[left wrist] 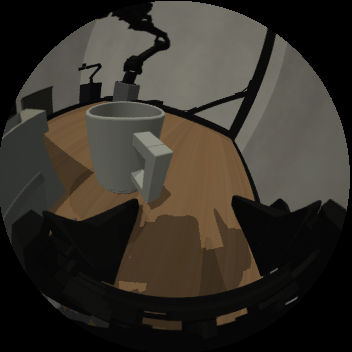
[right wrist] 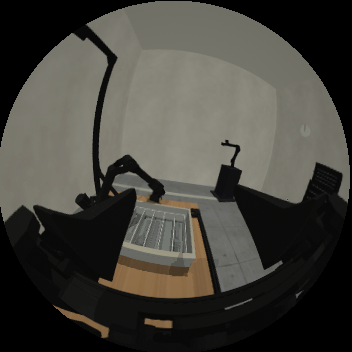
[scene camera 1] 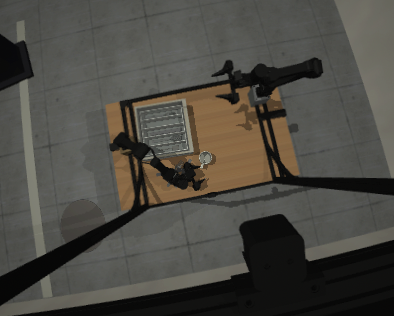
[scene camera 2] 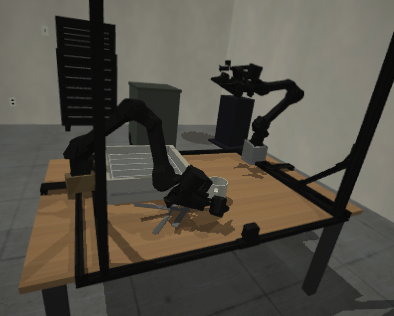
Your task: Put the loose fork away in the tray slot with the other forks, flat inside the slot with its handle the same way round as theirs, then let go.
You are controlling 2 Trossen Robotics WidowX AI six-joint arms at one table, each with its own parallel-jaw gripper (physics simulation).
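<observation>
Several loose grey cutlery pieces lie crossed on the table in front of the tray, partly under the left arm. Which piece is the fork cannot be told. The white tray has long parallel slots; cutlery shows faintly inside some in the right wrist view, too small to identify. My left gripper is open and empty, low over the table beside the mug, right of the loose pieces. My right gripper is open and empty, raised high at the far right, away from the tray.
A grey-white mug stands upright right of the tray, close to the left gripper, its handle towards the fingers in the left wrist view. Black frame bars run along the table edges, with uprights at the sides.
</observation>
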